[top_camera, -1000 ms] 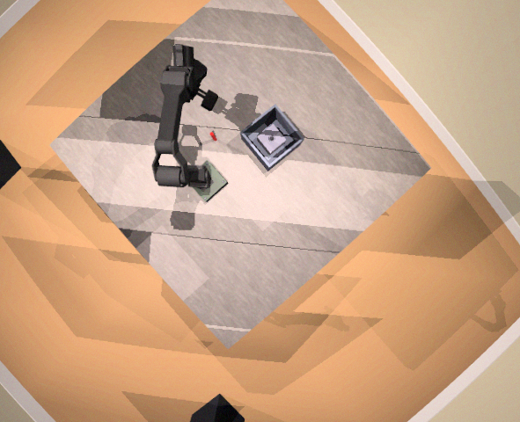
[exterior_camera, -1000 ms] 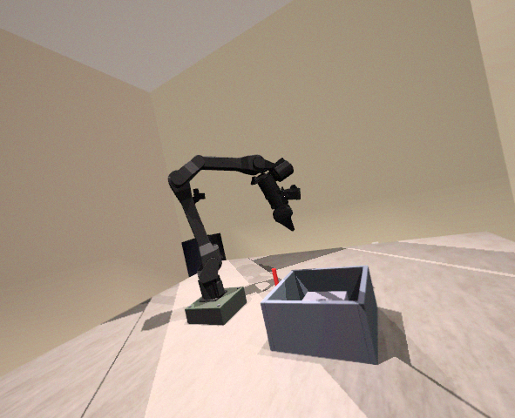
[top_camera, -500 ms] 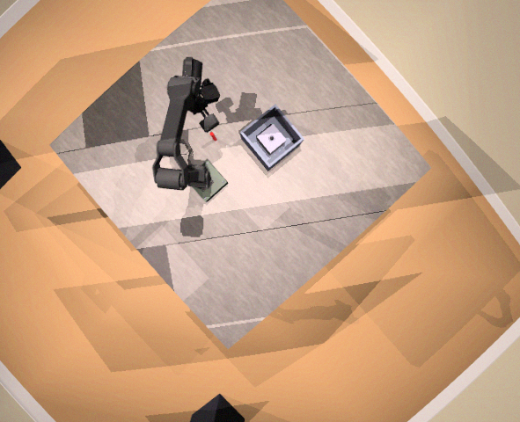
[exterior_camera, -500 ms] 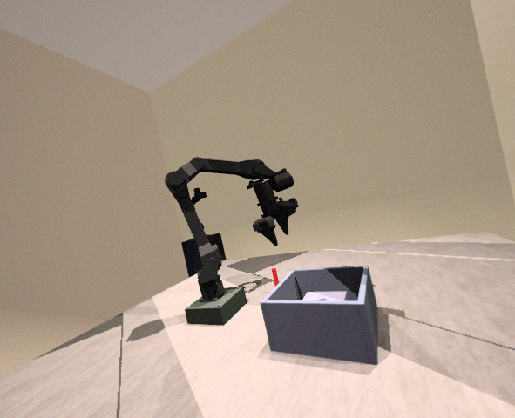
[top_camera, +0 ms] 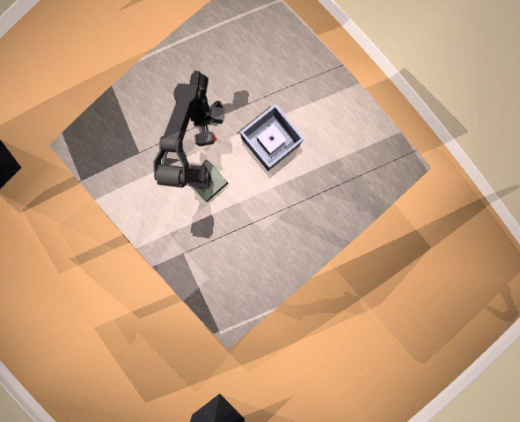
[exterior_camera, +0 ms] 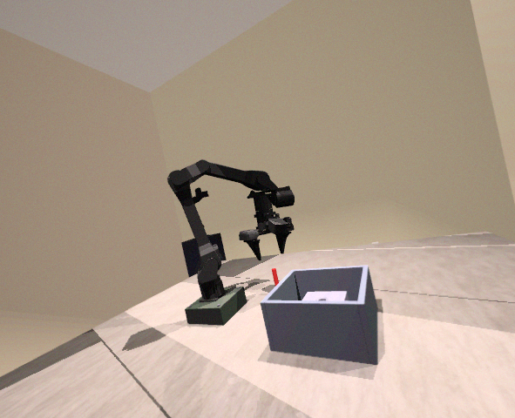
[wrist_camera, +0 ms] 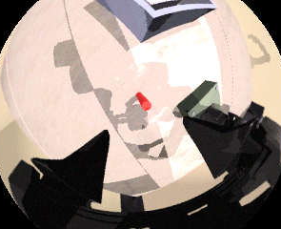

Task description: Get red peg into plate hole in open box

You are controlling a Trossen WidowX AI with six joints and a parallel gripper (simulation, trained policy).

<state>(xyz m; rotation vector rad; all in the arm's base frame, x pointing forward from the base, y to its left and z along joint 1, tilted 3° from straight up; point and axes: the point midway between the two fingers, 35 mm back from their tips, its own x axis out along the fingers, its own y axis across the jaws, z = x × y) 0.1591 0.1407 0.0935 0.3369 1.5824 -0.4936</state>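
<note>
The red peg is 8 cm below my gripper tip and 1 cm to the right of it. The rest, counted from my gripper tip: grey-blue box 19 cm to the right, 19 cm ahead, 9 cm below.
</note>
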